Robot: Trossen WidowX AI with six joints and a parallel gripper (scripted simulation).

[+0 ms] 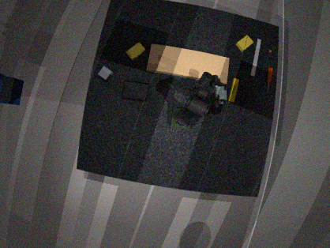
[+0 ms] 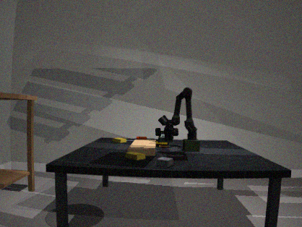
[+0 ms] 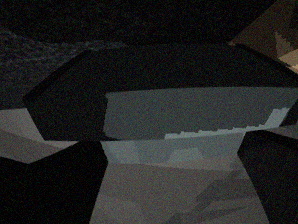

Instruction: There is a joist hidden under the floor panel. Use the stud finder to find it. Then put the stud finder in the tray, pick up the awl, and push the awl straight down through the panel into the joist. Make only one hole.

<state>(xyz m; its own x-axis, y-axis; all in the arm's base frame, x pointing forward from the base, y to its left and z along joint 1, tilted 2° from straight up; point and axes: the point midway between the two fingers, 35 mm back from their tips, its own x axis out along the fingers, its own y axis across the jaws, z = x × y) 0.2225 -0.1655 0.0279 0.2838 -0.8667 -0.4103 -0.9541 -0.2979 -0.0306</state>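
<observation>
Right now my gripper tip is 120 mm to the right of the awl, 80 mm above it and 40 mm past it. From my gripper tip the other things lie so: white bar 370 mm ahead, 190 mm to the right, 90 mm below; then yellow bar 80 mm to the right, 80 mm below, 70 mm ahead; then dark grey stud finder 10 mm to the left, 10 mm below, 10 mm ahead.
</observation>
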